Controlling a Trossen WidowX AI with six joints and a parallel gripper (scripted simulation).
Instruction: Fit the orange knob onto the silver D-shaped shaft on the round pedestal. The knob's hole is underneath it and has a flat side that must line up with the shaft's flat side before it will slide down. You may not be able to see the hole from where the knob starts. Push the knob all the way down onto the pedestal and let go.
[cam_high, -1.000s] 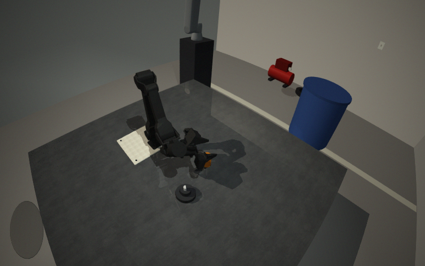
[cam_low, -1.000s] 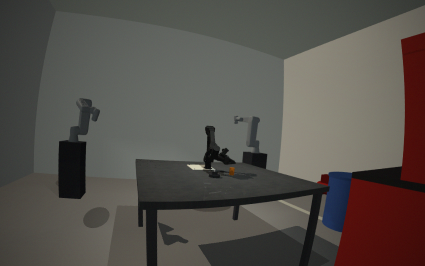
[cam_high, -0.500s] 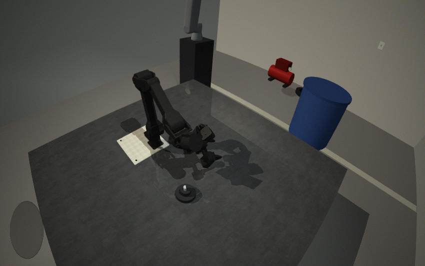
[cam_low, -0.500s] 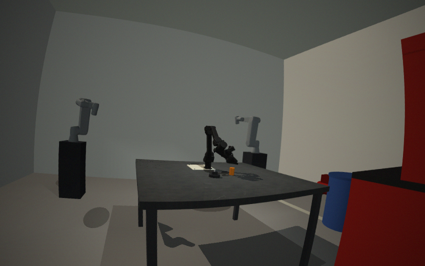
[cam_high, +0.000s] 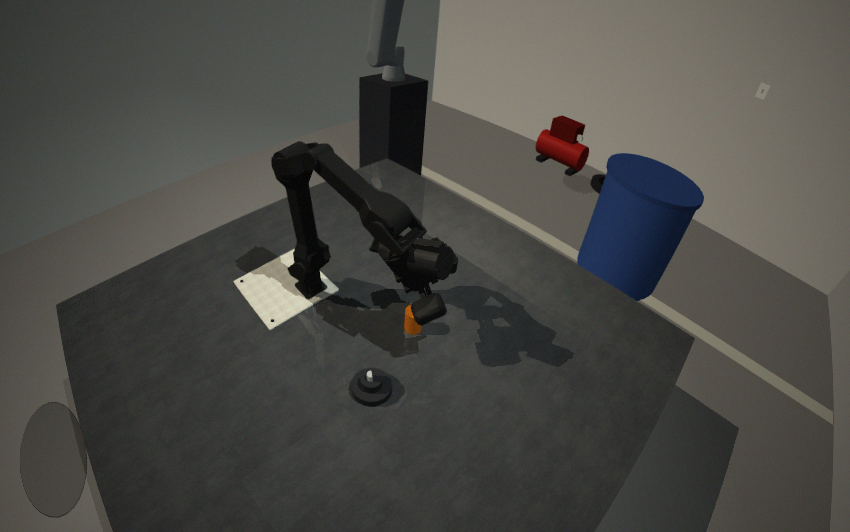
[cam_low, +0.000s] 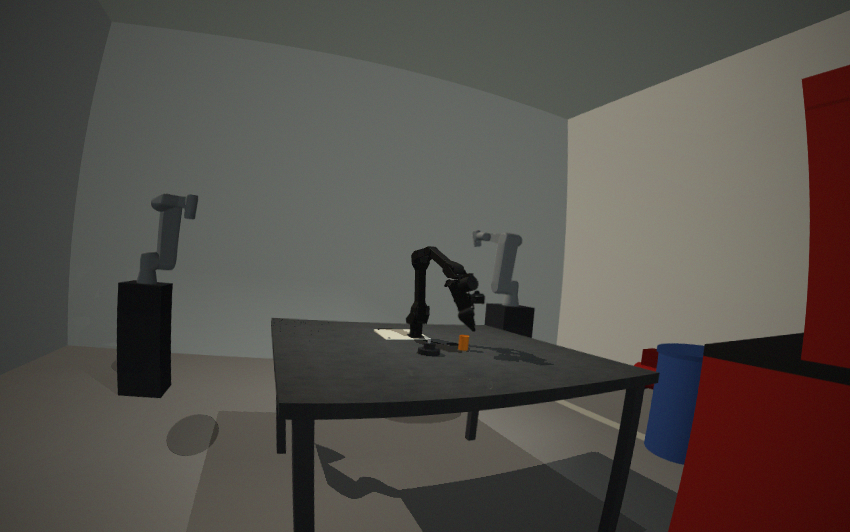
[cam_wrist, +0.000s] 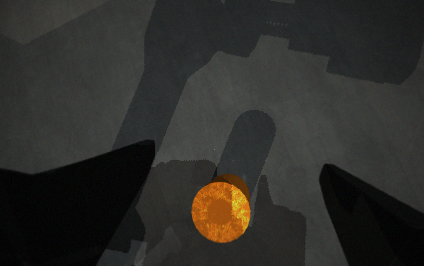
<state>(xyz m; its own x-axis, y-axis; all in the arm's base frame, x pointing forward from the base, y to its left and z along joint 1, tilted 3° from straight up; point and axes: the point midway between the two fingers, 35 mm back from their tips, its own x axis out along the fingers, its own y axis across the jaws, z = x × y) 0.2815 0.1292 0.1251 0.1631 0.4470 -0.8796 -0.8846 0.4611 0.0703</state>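
Now: gripper tip 20 mm past the orange knob, 30 mm to the left of it and 50 mm above it. The rest, counted from my gripper tip: round black pedestal: 40 mm ahead, 210 mm to the right, 60 mm below.
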